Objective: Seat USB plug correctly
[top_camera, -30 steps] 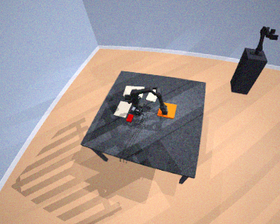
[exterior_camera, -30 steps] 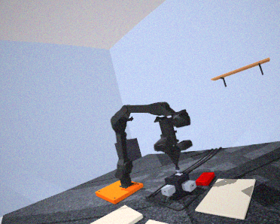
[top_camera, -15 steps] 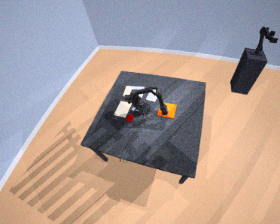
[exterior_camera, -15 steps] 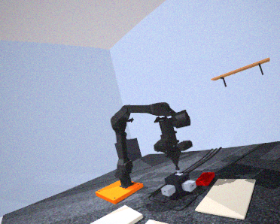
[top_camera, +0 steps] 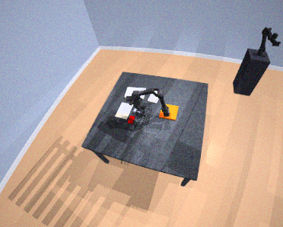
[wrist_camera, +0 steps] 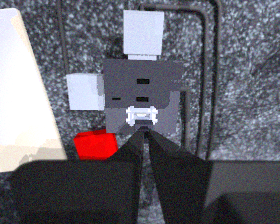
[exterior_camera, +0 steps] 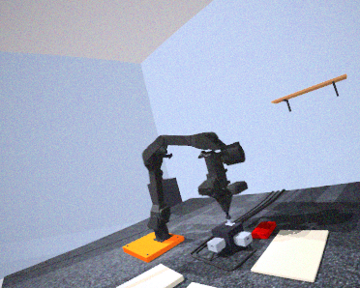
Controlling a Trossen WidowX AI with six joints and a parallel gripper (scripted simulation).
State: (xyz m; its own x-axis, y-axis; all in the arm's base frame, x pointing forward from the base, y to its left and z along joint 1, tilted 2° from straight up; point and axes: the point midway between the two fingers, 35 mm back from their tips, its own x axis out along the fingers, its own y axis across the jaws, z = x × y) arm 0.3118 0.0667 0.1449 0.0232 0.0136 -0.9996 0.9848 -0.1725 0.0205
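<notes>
My gripper tip is now 5 cm above the USB socket. From my gripper tip the other things lie so: USB plug: 2 cm below; then red block: 11 cm below, 9 cm to the left, 8 cm ahead; then sheet: 21 cm ahead, 12 cm below, 2 cm to the right.
</notes>
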